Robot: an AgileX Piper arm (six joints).
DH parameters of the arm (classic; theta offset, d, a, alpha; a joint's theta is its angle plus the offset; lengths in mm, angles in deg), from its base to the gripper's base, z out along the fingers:
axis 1: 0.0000 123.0 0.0 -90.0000
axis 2: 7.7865 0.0 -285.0 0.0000
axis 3: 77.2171 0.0 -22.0 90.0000
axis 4: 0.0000 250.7 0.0 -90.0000
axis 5: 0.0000 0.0 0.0 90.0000
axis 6: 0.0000 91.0 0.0 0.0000
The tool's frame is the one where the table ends.
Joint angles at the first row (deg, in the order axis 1, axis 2, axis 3, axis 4, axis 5, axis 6):
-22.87, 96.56, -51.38, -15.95, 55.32, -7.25
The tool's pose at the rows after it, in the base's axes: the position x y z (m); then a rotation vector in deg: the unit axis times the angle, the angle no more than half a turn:
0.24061 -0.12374 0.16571 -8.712 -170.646 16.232
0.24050 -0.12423 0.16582 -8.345 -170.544 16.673
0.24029 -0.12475 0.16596 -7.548 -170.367 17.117
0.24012 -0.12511 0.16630 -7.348 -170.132 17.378
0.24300 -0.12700 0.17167 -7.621 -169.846 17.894
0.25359 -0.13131 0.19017 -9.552 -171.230 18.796
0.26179 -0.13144 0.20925 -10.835 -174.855 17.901
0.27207 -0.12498 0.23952 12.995 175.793 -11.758
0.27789 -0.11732 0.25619 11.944 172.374 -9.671
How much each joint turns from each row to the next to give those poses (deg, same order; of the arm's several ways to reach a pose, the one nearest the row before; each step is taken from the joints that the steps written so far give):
0.00, 0.01, 0.00, 0.00, -0.20, 0.00
0.00, 0.00, 0.00, -0.39, 0.00, 0.00
0.00, -0.01, 0.00, -0.44, 0.06, -0.27
0.00, 0.01, -0.06, -0.27, 0.23, 0.01
0.00, -0.01, -1.44, -0.18, 1.54, -0.06
0.00, -0.40, -4.44, 0.70, 3.17, -0.14
0.00, -1.31, -3.38, 2.49, 1.28, -1.26
0.07, -2.56, -4.47, 7.09, 1.03, -2.45
1.11, -1.33, -2.28, 2.50, 0.55, -0.62

